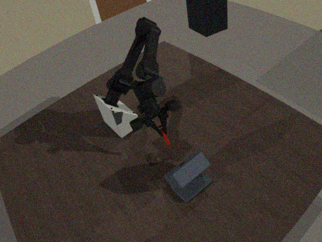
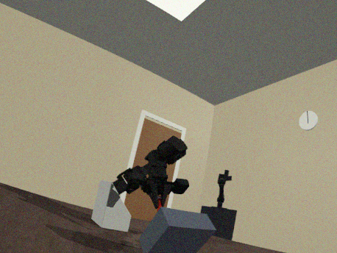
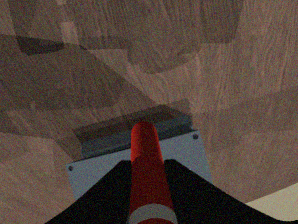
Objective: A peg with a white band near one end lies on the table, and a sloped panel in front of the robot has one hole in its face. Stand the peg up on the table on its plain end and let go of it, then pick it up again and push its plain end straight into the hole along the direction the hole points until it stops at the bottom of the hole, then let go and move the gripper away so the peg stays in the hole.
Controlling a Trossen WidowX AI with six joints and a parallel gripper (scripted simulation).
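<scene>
Right now my gripper tip is 15 cm short of the sloped panel, 5 cm above it and 1 cm to the left of it. Round my gripper tip: red peg 1 cm behind, 1 cm above.
</scene>
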